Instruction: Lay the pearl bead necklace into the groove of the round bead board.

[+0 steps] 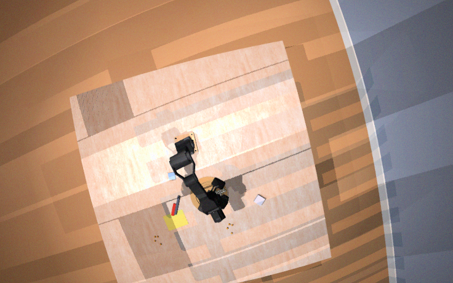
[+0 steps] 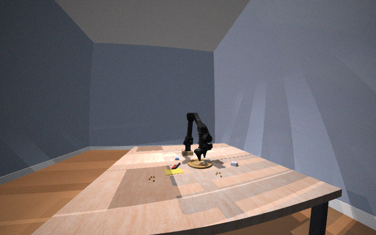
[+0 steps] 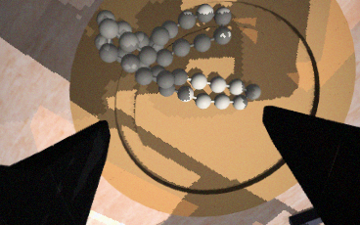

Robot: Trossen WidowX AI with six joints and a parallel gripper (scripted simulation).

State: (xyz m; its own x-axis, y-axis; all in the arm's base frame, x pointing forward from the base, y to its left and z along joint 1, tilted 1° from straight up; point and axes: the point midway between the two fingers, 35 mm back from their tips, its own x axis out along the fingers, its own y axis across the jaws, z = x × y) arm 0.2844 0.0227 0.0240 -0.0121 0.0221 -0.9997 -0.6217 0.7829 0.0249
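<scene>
Now: the round bead board 1 cm ahead of my gripper tip, 3 cm to the right of it and 2 cm below it. Also, from my gripper tip: grey block: 14 cm ahead, 21 cm to the left, 2 cm below; blue block: 16 cm behind, 17 cm to the right, 2 cm below; red marker: 23 cm to the right, 3 cm below.
</scene>
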